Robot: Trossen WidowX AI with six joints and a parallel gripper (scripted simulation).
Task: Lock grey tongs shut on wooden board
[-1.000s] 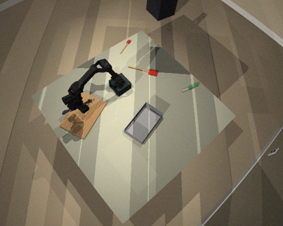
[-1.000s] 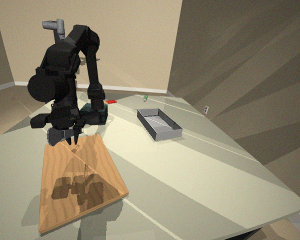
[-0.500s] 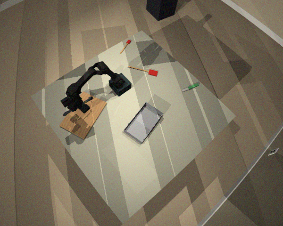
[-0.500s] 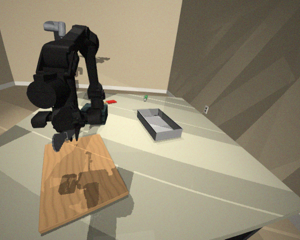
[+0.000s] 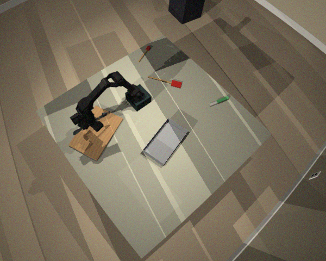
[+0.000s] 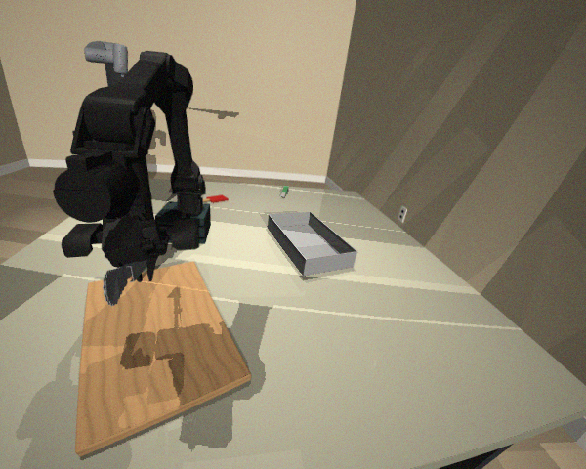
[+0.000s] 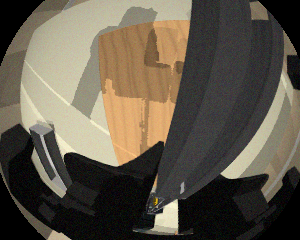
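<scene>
Right now the wooden board is 110 mm below my gripper tip. Round my gripper tip: grey roasting tin: 330 mm ahead, 380 mm to the left, 90 mm below; red spatula: 100 mm behind, 690 mm to the left, 110 mm below.
</scene>
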